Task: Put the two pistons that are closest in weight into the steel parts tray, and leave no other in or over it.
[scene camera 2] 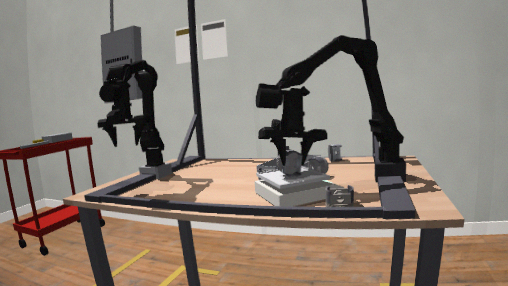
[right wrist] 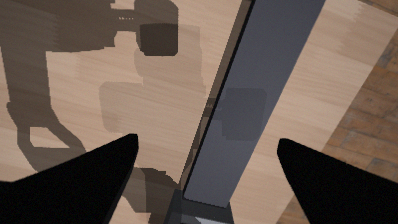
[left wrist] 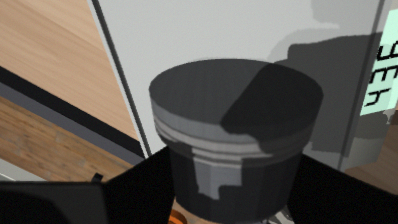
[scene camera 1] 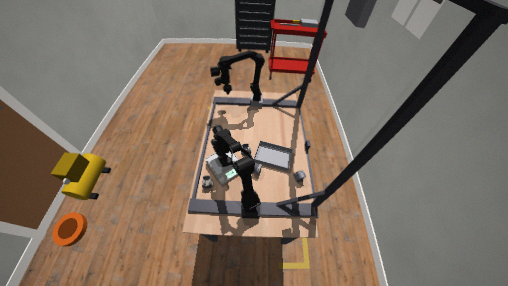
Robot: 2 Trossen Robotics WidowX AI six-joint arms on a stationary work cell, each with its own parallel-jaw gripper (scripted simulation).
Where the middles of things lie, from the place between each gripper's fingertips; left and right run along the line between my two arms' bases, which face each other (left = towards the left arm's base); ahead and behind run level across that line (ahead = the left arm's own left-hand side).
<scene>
I see the scale plate point(scene camera 2: 275, 177) 10 mm behind my left hand, 10 mm to the right of it and 80 mm below it. From my left hand the other things lie so: steel parts tray point(scene camera 1: 269, 154): 340 mm behind, 90 mm to the right, 120 mm below; then white scale point(scene camera 2: 297, 195): 10 mm behind, 90 mm below.
The scale plate is 56 cm to the left of my right hand, 14 cm below it and 4 cm behind it. Also, from my right hand: steel parts tray 48 cm to the left, 37 cm behind, 19 cm below; white scale 57 cm to the left, 16 cm below, 5 cm behind.
</scene>
